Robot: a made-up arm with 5 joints.
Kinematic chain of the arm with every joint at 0, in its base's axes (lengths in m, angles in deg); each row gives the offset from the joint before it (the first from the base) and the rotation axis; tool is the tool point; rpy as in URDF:
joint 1: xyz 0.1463 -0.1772 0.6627 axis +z
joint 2: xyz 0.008 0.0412 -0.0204 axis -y
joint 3: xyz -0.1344 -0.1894 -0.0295 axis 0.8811 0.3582 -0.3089
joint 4: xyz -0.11 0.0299 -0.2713 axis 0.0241 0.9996 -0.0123
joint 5: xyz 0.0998 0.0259 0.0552 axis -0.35 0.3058 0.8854
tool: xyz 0.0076 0.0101 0.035 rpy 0 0 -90
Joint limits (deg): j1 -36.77..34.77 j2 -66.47..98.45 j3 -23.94..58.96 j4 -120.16..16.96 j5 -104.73..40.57
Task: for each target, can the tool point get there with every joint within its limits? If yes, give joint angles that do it. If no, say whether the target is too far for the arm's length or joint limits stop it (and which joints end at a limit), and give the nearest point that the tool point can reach.
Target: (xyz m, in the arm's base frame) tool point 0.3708 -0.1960 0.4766
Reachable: yes | joints 18.18 80.37 -4.79 2.87 27.47
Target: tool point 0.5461 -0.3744 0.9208
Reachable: no: joint limits stop it (at a limit: joint 2, joint 3, joint 4) | nearest point 0.4269 -0.3156 0.5945 | short by 0.352 m
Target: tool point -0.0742 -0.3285 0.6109
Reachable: yes | joints 11.86 -52.51 -9.58 -0.42 22.59
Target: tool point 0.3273 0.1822 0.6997
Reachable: no: joint limits stop it (at a limit: joint 1, joint 2, joint 4, joint 5) | nearest point 0.3132 -0.0363 0.5352 | short by 0.274 m
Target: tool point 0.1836 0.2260 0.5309
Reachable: no: joint limits stop it (at a limit: joint 1, joint 3, joint 4, joint 5) | nearest point -0.0309 0.0908 0.4848 | short by 0.258 m
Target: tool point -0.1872 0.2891 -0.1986
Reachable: no: too far | nearest point -0.0502 -0.0485 0.2745 | short by 0.597 m
